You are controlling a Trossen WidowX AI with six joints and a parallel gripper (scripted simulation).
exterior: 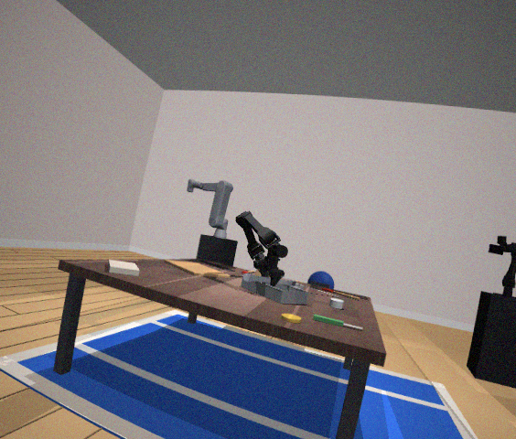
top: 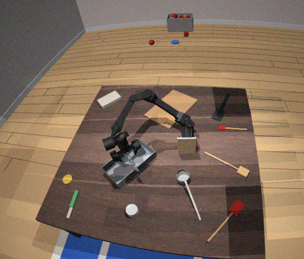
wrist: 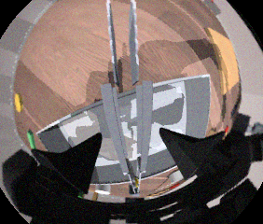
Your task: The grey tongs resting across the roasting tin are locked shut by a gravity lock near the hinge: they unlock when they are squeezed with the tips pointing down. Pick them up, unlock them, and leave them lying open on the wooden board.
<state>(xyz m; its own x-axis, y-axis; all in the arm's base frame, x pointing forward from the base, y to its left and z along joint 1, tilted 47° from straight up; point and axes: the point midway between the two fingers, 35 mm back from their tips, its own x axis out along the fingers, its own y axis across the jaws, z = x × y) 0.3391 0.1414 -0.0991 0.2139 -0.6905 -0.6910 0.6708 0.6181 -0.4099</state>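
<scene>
Now: gripper tip 10 mm past the grey roasting tin and 30 mm to the right of it. From my gripper tip the other things lie so: wooden board (150 mm behind, 510 mm to the right, 20 mm below); then green-handled knife (230 mm ahead, 390 mm to the left, 20 mm below); then yellow disc (350 mm ahead, 240 mm to the left, 20 mm below).
</scene>
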